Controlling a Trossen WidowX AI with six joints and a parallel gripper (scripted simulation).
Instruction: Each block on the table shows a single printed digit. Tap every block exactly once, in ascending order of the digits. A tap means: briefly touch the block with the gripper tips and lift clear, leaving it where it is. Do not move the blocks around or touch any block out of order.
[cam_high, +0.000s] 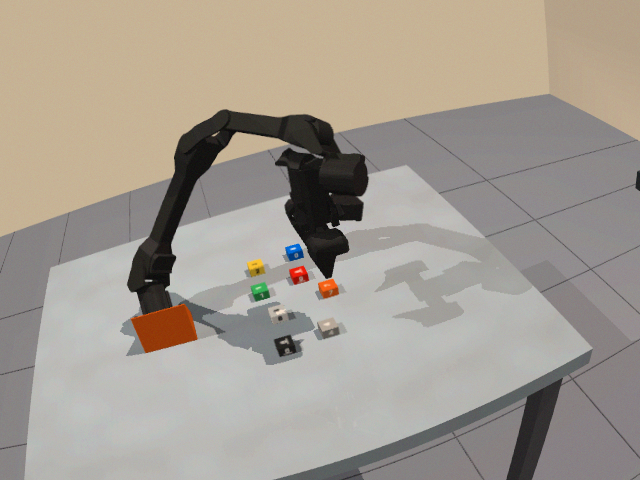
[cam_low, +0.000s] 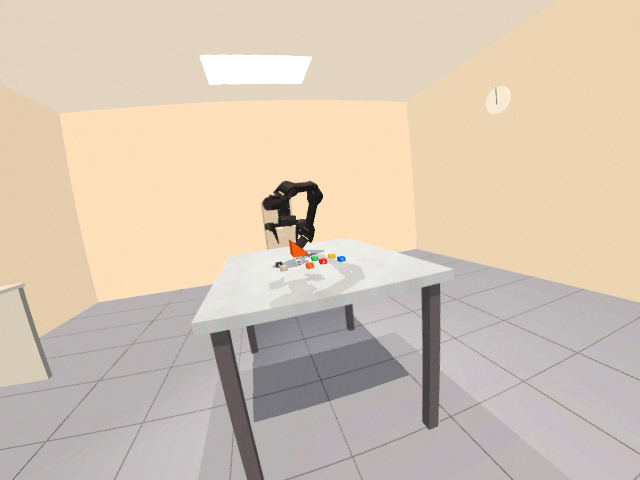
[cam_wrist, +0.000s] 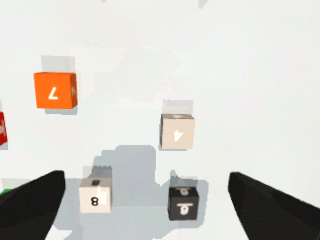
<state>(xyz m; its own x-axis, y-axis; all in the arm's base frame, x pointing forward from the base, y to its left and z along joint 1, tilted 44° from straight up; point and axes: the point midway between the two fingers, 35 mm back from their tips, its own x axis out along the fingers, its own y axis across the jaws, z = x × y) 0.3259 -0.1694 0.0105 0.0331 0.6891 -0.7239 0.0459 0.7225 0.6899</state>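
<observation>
Right now my gripper tip is 10 mm short of the blue block, 250 mm to the right of it and 120 mm above it. Round my gripper tip: grey block 20 mm behind, 30 mm to the right, 120 mm below; white block 90 mm behind, 60 mm to the left, 120 mm below; orange block 30 mm ahead, 80 mm to the left, 120 mm below.
</observation>
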